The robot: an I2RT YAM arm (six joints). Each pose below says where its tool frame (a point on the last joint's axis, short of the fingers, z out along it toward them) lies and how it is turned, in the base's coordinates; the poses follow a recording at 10 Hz.
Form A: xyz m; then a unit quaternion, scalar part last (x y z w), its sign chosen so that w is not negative.
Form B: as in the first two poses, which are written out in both.
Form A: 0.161 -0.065 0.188 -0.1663 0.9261 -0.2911 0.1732
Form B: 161 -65 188 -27.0 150.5 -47.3
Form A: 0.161 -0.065 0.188 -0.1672 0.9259 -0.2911 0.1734
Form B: 161 -65 188 -27.2 150.4 -47.3
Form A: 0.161 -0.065 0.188 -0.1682 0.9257 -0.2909 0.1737
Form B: 161 -65 188 -27.3 150.4 -47.3
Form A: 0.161 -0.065 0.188 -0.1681 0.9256 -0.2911 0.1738
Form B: 161 -65 188 -27.3 150.4 -47.3
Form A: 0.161 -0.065 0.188 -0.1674 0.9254 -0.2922 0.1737
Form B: 161 -65 188 -27.2 150.3 -47.5
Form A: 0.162 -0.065 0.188 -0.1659 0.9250 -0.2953 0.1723
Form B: 162 -65 188 -27.0 150.4 -48.0
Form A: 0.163 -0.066 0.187 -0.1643 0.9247 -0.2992 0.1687
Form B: 163 -66 187 -26.8 150.6 -48.7
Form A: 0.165 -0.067 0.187 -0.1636 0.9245 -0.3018 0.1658
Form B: 165 -67 187 -26.7 150.8 -49.2
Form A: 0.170 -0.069 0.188 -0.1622 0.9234 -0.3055 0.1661
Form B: 170 -69 188 -26.5 150.7 -49.8
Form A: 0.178 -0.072 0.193 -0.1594 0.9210 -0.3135 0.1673
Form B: 178 -72 193 -26.0 150.2 -51.1
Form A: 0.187 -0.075 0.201 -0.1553 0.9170 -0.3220 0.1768
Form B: 187 -75 201 -25.2 148.7 -52.2
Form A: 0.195 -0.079 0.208 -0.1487 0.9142 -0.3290 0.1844
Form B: 195 -79 208 -24.0 147.7 -53.1
